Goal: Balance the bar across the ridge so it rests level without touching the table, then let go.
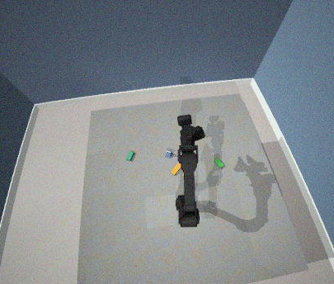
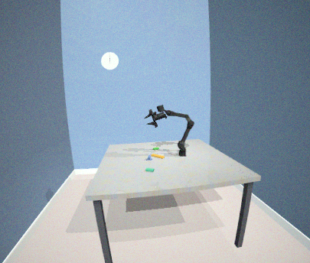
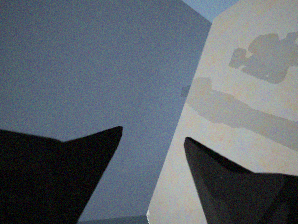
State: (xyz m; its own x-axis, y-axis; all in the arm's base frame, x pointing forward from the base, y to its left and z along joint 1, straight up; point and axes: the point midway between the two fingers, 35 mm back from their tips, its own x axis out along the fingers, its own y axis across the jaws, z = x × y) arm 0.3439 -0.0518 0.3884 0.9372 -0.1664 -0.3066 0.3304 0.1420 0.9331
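Now: the yellow bar 11 cm behind my gripper tip, 4 cm to the left of it and 37 cm below it. The rest, counted from my gripper tip: blue-grey ridge (2 cm behind, 10 cm to the left, 35 cm below); then teal block (1 cm ahead, 38 cm to the left, 37 cm below).
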